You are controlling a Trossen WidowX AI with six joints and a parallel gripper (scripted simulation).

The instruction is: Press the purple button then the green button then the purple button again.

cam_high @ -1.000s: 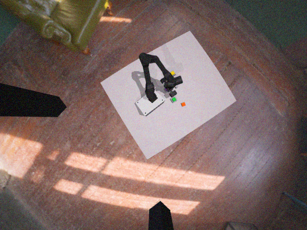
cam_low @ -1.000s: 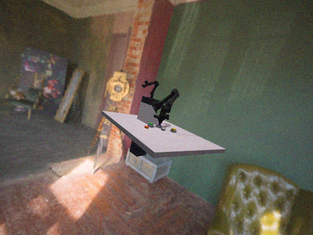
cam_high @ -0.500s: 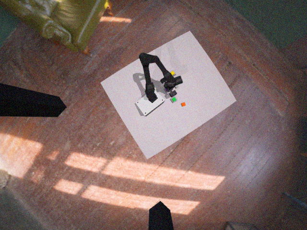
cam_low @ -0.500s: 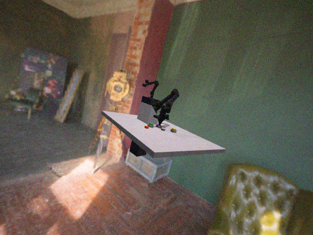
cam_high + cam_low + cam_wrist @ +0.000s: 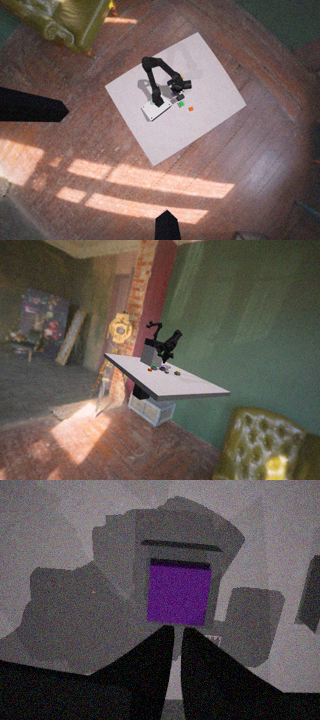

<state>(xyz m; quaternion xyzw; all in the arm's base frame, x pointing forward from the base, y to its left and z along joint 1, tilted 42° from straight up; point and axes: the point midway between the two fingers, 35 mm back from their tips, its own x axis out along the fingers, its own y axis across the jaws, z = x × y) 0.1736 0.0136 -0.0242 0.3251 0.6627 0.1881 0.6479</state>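
Now: gripper tip 40 mm above the purple button. Round my gripper tip: grey block: 100 mm ahead, 70 mm below, 30 mm to the right; yellow button: 150 mm ahead, 80 mm to the left, 50 mm below; green button: 120 mm to the right, 40 mm below, 10 mm behind.
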